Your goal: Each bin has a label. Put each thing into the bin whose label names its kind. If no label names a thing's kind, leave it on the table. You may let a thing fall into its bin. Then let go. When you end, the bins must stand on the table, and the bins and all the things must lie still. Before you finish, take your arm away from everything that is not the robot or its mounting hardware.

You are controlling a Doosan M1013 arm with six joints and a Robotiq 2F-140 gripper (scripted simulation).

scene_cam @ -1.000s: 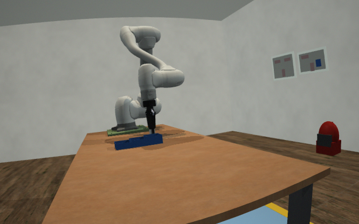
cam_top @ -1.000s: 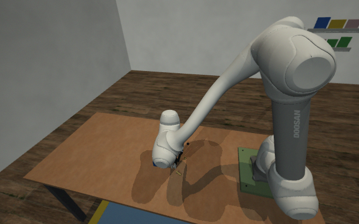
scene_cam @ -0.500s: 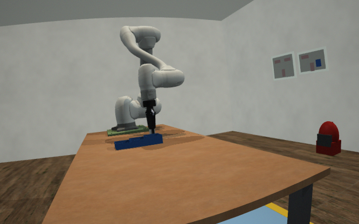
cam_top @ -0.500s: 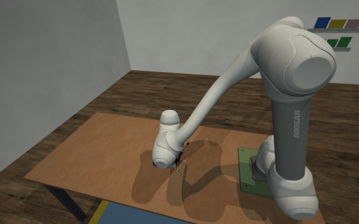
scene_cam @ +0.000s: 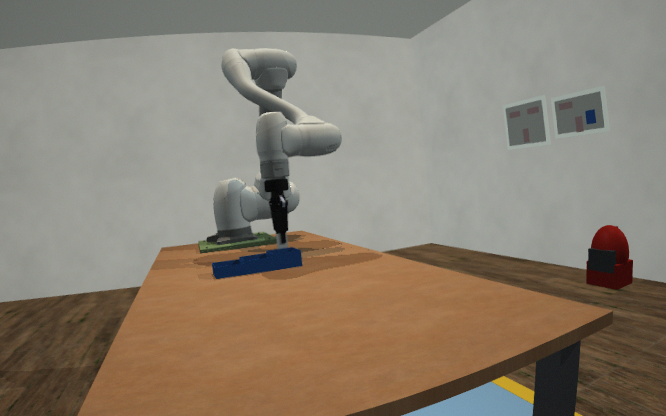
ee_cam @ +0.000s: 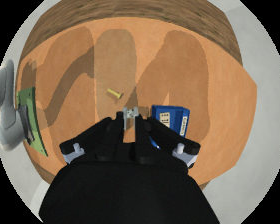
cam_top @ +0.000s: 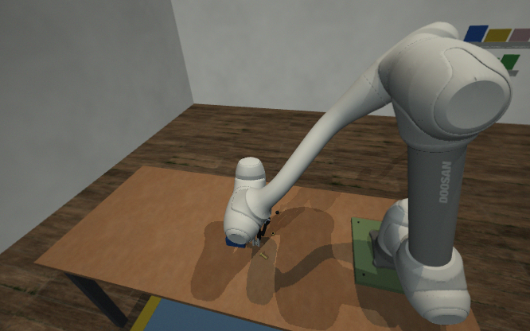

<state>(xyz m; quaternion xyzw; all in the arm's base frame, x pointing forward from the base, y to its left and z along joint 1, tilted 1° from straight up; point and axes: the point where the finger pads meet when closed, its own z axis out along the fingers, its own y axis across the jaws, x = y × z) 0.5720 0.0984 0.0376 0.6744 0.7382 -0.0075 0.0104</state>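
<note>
My gripper is now 9 cm short of the white flat part, 2 cm to the left of it and 4 cm above it. The rest, counted from my hand: brass bolt: 4 cm behind, 4 cm to the left, 5 cm below; then long blue bin: 10 cm ahead, 10 cm to the right, 3 cm below; then brass nut: 5 cm behind, 8 cm to the right, 5 cm below.
</note>
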